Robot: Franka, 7 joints.
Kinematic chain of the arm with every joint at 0, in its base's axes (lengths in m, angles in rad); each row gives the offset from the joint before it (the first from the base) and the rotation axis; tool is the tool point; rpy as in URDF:
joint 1: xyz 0 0 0.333 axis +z
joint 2: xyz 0 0 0 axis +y
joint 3: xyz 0 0 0.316 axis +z
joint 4: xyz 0.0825 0 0 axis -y
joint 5: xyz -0.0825 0 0.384 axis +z
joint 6: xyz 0 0 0 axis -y
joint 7: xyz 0.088 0 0 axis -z
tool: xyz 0 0 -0.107 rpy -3.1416 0 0
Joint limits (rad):
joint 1: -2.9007..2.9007
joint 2: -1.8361..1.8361
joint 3: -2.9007..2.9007
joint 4: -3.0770..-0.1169
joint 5: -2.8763..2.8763
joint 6: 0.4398..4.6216
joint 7: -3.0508..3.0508
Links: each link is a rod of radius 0.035 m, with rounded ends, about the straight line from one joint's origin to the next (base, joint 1, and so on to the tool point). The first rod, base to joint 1, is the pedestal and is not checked.
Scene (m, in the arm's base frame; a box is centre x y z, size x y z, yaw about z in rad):
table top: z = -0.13
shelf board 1: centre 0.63 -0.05 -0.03 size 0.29 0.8 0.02 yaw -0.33
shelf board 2: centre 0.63 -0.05 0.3 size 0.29 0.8 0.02 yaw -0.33
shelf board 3: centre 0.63 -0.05 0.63 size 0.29 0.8 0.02 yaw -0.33
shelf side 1: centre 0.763 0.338 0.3 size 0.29 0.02 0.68 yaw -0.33
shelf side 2: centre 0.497 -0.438 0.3 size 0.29 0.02 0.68 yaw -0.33
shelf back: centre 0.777 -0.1 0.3 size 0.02 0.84 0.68 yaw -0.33
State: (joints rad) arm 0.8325 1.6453 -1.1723 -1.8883 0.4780 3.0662 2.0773
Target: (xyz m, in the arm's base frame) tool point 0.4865 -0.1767 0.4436
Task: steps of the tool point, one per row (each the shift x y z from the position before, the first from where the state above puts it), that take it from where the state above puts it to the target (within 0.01 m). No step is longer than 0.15 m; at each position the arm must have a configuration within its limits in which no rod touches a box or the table.
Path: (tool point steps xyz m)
1: -0.0598 0.0356 0.0035
2: -0.0735 0.0330 -0.0041
3: -0.0845 0.0253 -0.0037
4: -0.0905 0.0117 0.0043
5: 0.0248 -0.0597 0.1024
6: 0.0020 -0.0180 0.1175
7: -0.0226 0.0234 0.1131
8: 0.0923 -0.0229 -0.0041
9: 0.0813 -0.0365 0.0041

